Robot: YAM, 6 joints.
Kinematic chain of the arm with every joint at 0, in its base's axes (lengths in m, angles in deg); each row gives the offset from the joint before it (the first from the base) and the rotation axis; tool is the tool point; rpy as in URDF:
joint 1: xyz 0 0 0.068 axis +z
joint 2: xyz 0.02 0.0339 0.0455 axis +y
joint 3: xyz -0.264 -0.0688 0 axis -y
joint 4: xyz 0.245 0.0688 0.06 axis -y
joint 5: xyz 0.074 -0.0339 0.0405 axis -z
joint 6: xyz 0.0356 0 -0.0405 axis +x
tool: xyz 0 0 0 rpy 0 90 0
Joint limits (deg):
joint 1: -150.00..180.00
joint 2: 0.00..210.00
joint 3: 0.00..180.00
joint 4: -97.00..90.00
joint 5: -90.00..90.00
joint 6: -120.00..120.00
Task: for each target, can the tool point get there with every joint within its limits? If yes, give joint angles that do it. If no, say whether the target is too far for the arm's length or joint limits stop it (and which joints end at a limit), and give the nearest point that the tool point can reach.
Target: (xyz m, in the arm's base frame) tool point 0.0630 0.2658 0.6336
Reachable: yes | joints 82.01 99.68 125.88 55.51 45.72 -10.02
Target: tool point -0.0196 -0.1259 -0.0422
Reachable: yes | joints -84.01 140.06 21.10 6.93 66.47 -99.32
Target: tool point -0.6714 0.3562 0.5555
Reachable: no: too far | nearest point -0.4923 0.2612 0.4344 | short by 0.236 m
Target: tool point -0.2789 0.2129 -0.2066
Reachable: yes | joints 138.04 191.18 122.23 -70.90 -52.15 35.92
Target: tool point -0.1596 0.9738 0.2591
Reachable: no: too far | nearest point -0.1033 0.6304 0.2067 | short by 0.352 m
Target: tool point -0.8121 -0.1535 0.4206
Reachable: no: too far | nearest point -0.5989 -0.0181 0.3379 | short by 0.266 m
